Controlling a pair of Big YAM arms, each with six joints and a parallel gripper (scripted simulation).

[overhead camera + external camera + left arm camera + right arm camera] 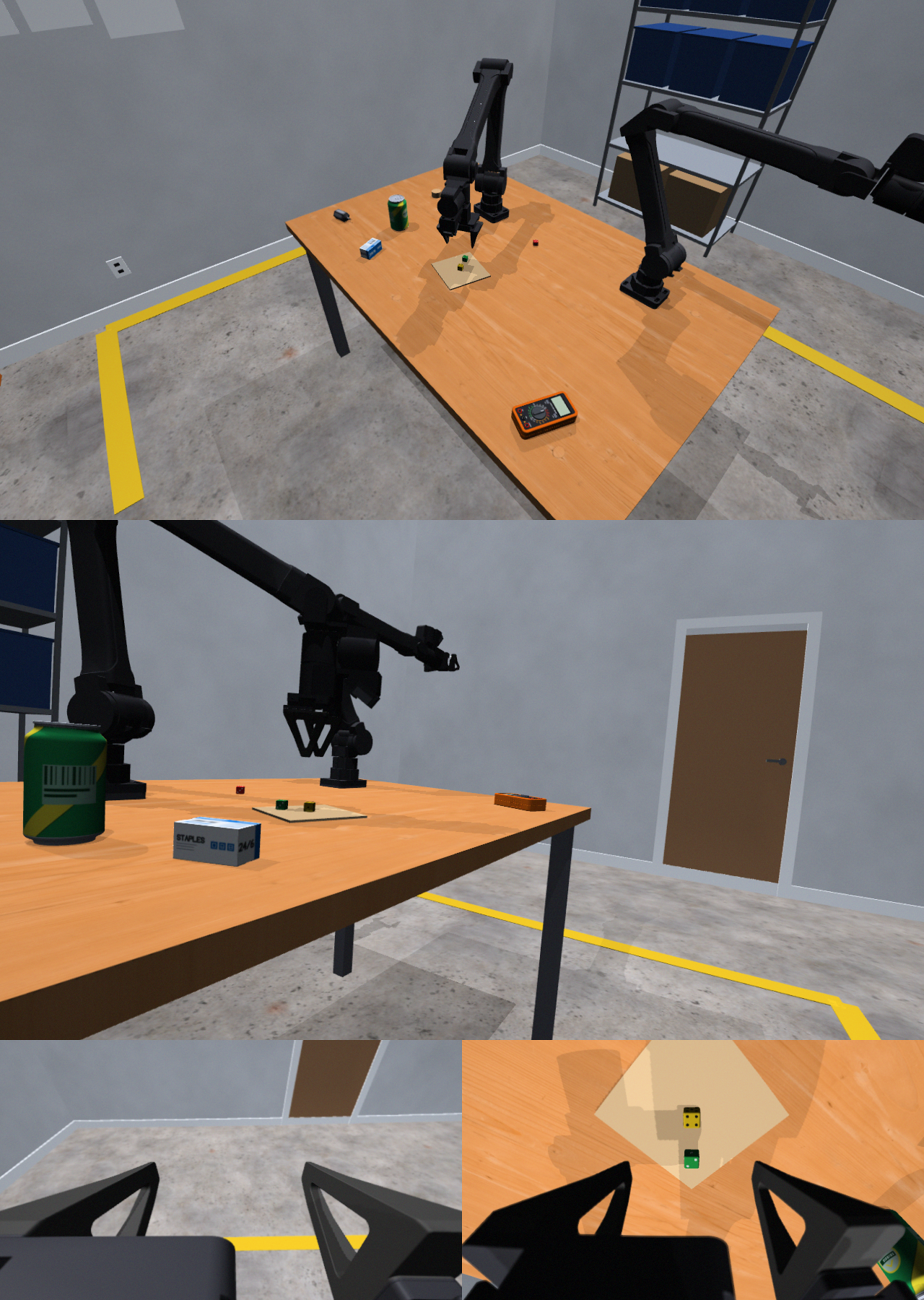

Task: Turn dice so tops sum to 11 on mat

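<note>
Now: the red die 28 cm behind my right hand, 7 cm to the left of it and 10 cm below it. From my right hand the other things lie so: yellow die: 9 cm below; then tan mat: 10 cm below; then green die: 4 cm behind, 2 cm to the right, 9 cm below.
</note>
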